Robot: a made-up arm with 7 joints. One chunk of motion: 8 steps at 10 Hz.
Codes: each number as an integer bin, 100 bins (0 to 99) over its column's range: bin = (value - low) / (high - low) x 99, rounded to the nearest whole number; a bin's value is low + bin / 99 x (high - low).
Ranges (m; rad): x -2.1..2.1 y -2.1..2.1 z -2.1..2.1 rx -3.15..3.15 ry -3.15..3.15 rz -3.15..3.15
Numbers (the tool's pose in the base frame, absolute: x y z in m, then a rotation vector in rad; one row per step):
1: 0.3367 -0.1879 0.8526 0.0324 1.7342 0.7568
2: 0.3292 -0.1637 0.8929 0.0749 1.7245 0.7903
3: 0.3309 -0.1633 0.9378 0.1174 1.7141 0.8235
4: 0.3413 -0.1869 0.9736 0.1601 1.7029 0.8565
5: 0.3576 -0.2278 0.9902 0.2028 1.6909 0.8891
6: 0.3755 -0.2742 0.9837 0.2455 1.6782 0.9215
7: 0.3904 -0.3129 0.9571 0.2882 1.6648 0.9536
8: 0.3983 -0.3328 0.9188 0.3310 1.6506 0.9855
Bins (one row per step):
1: 57 45 70 50 77 61
2: 57 46 71 51 77 62
3: 57 46 72 51 76 62
4: 58 45 72 52 76 63
5: 58 44 73 53 76 63
6: 58 43 73 53 76 64
7: 59 42 72 54 76 64
8: 59 42 71 55 75 65

